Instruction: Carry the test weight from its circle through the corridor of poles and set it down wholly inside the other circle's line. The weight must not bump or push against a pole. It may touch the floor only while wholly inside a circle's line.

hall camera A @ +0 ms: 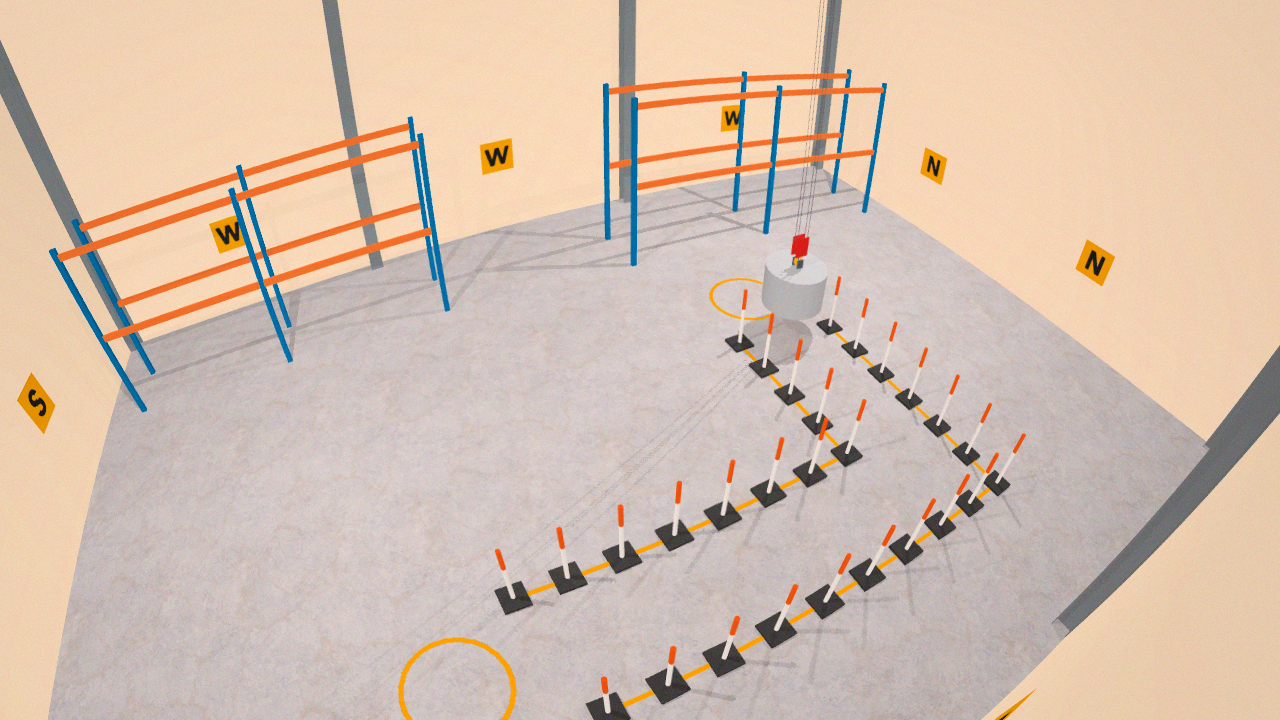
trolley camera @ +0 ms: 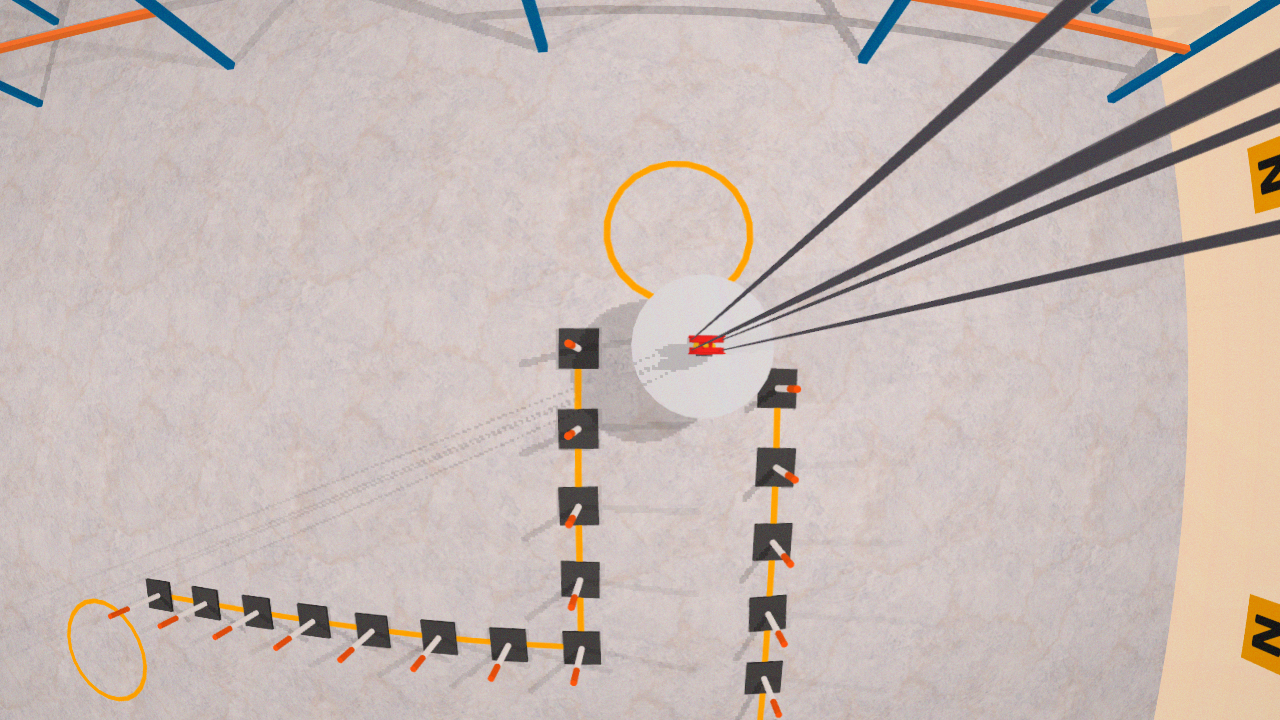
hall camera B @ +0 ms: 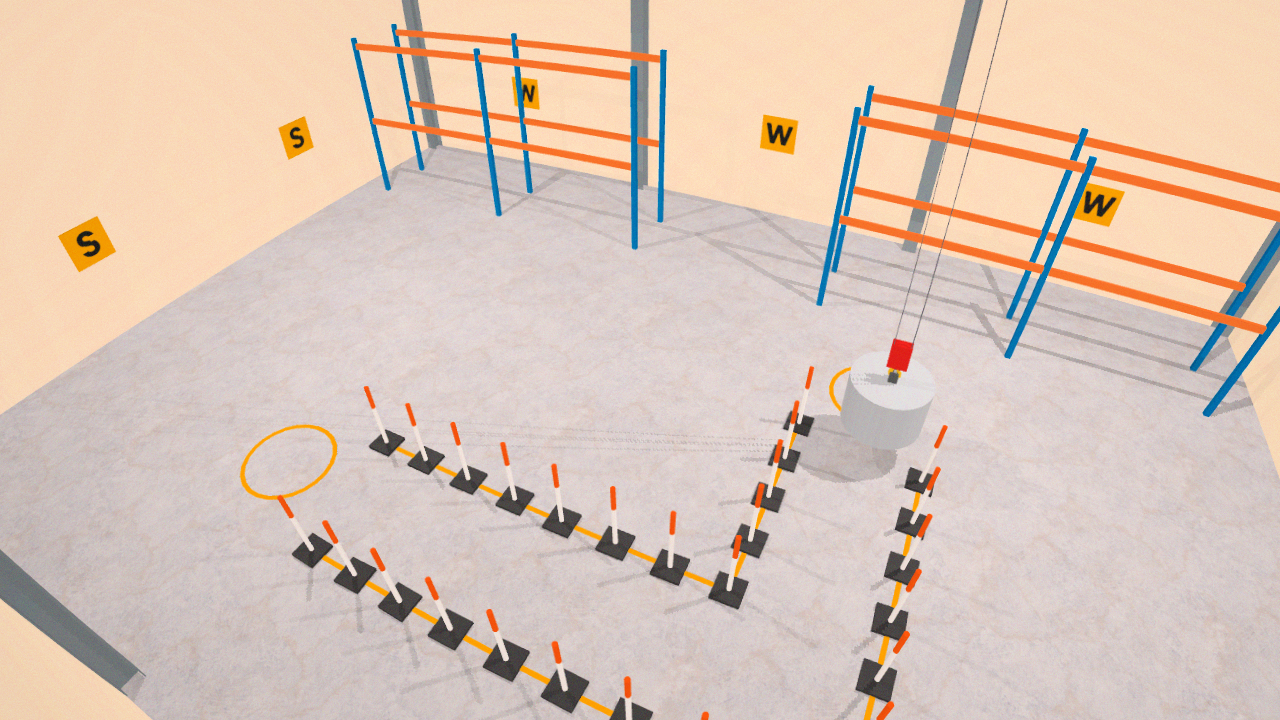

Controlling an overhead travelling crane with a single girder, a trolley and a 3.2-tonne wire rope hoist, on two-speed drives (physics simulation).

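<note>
The test weight (hall camera A: 794, 293) (hall camera B: 886, 419) (trolley camera: 666, 385), a pale grey cylinder, hangs upright above the floor, its shadow apart below it. The hook (hall camera A: 797, 261) (hall camera B: 893, 375) (trolley camera: 706, 345) under the red block is shut on it. The weight is at the corridor's end by the back circle (hall camera A: 710, 294) (hall camera B: 830, 391) (trolley camera: 677, 163), and covers part of that line in each view. In the trolley view it shows right of the left row's end pole (trolley camera: 578, 347) and slightly overlaps the base of the right row's end pole (trolley camera: 780, 388). The other circle (hall camera A: 457, 639) (trolley camera: 68, 634) lies beyond the corridor's other end.
The two pole rows bend at a corner; the inner corner pole (hall camera A: 846, 454) (hall camera B: 728, 590) (trolley camera: 581, 647) and outer corner pole (hall camera A: 997, 483) stand there. Blue and orange racks (hall camera A: 633, 179) (hall camera B: 633, 161) stand along the W wall. The N wall is on the right in the trolley view.
</note>
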